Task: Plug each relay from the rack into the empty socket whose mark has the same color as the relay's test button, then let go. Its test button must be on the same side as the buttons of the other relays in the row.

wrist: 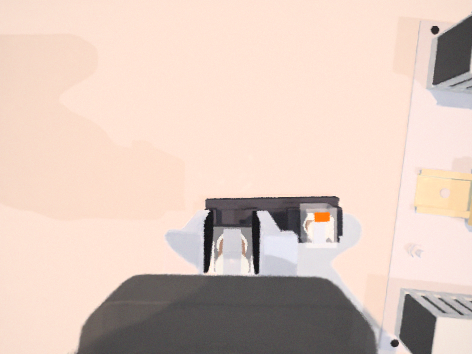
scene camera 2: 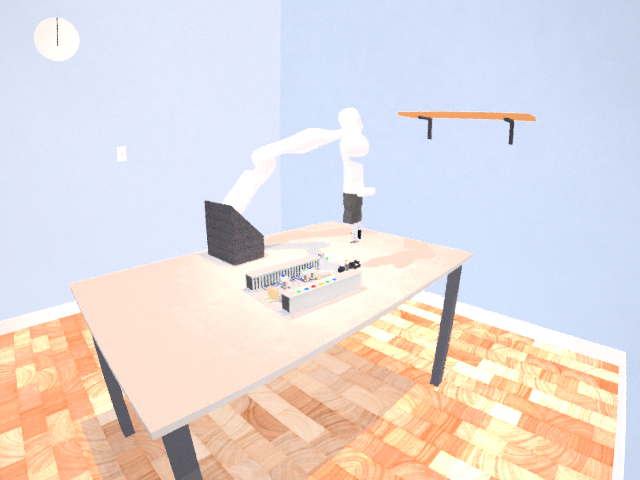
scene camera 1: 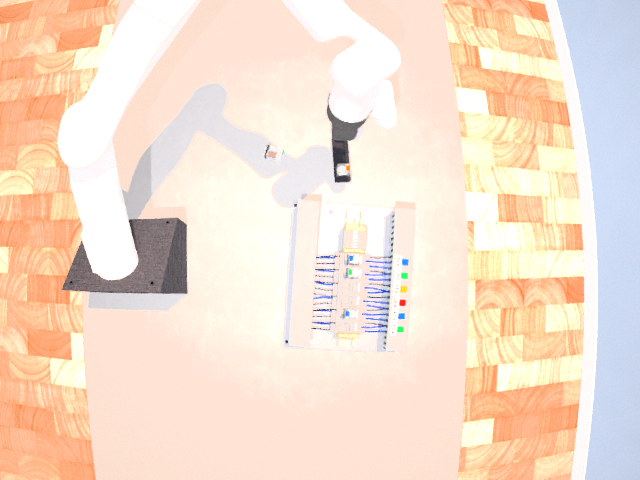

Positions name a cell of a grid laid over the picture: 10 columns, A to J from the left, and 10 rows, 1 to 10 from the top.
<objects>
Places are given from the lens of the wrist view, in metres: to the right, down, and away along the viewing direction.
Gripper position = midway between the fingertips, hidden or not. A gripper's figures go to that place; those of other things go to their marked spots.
my gripper (wrist: E7): 0.00, 0.03, 0.18
orange-button relay (wrist: G7): 0.06, 0.03, 0.25
red-button relay (wrist: E8): 0.00, 0.03, 0.17
black rack (wrist: G6): 0.04, 0.03, 0.30
The marked spots on the black rack and the orange-button relay are 0.05 m apart.
</objects>
